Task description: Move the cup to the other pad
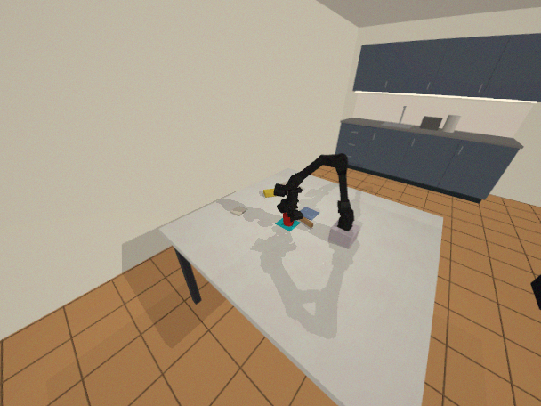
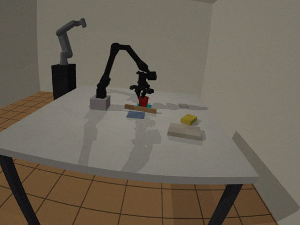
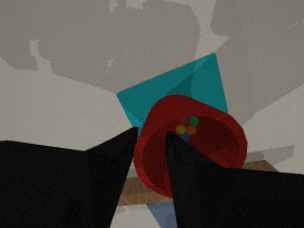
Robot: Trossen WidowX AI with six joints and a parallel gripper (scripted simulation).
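Now: the red cup 2 cm ahead of my gripper tip, 1 cm to the right of it and 1 cm below it. From my gripper tip the other things lie so: blue pad: 20 cm to the right, 5 cm below, 1 cm behind; then wooden bar: 11 cm to the right, 4 cm below, 1 cm ahead; then teal pad: 5 cm below, 3 cm ahead, 2 cm to the right.
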